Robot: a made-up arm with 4 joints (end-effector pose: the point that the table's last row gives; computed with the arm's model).
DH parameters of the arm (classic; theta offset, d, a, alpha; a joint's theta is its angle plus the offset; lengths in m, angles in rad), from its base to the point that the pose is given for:
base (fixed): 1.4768 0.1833 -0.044 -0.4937
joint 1: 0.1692 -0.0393 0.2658 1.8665
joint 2: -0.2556 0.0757 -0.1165 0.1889
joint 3: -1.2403 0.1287 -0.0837 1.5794
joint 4: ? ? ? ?
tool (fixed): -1.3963 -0.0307 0 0
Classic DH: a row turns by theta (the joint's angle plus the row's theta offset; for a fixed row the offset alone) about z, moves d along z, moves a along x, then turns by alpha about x.
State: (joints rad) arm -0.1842 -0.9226 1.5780 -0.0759
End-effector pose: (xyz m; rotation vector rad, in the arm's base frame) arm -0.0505 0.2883 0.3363 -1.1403 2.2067 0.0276
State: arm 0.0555 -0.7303 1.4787 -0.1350
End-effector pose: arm -0.1212 0.2453 0.3164 -1.4683 2.0970 0.1682
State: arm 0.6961 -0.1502 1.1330 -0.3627
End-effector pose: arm -0.1818 0.0666 0.2981 -2.4304 1.6874 0.5982
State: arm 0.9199 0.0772 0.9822 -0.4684
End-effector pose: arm -0.1527 0.0137 0.2998 2.6130 -1.3731 -0.7097
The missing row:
joint 4: -1.1437 -0.1037 0.2977 -1.3044
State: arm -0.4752 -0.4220 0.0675 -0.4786
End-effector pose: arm 0.0418 0.2757 0.3693 1.2158 -2.5099 0.2803
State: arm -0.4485 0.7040 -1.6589 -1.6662
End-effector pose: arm 0.2905 0.3941 0.3305 0.5864 -1.5457 -0.3210
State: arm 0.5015 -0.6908 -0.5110 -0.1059
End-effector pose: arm -0.1966 0.1535 0.0717 1.5102 -0.9964 1.9642
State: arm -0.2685 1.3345 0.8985 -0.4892
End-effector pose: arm -0.0212 -0.0226 0.0466 -0.9050 0.8161 1.5007
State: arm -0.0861 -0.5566 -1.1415 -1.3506
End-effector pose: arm 0.1108 0.4710 0.0998 0.1201 -1.3467 0.6319
